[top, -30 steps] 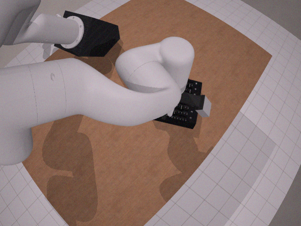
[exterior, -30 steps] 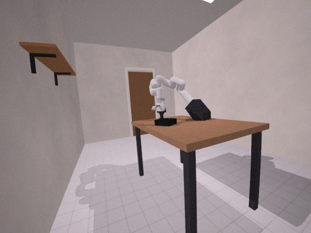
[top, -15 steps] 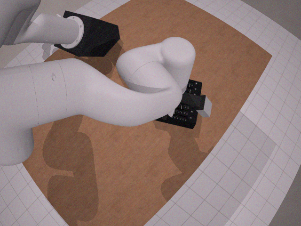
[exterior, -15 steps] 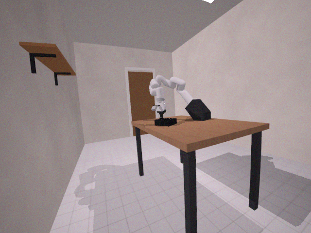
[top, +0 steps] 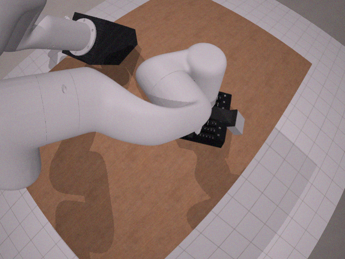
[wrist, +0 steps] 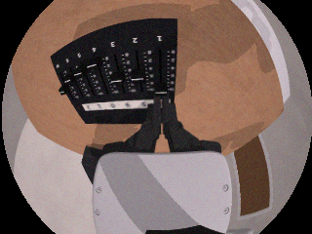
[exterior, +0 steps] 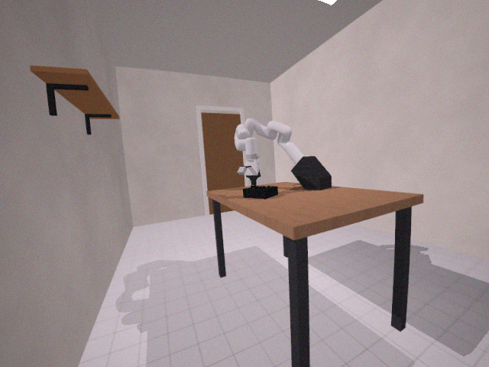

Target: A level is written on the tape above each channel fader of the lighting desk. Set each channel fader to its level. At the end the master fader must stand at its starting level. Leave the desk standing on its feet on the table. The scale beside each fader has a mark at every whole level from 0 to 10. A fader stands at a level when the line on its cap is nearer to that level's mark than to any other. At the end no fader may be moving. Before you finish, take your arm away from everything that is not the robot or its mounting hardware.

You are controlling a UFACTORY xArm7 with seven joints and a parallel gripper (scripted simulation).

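My hand is 10 mm short of the channel fader cap, 60 mm to the right of it and 10 mm above it. The rest, counted from my hand: master fader cap (40 mm behind, 130 mm to the left, 10 mm below); then fader (20 mm ahead, 10 mm to the left, 10 mm below).
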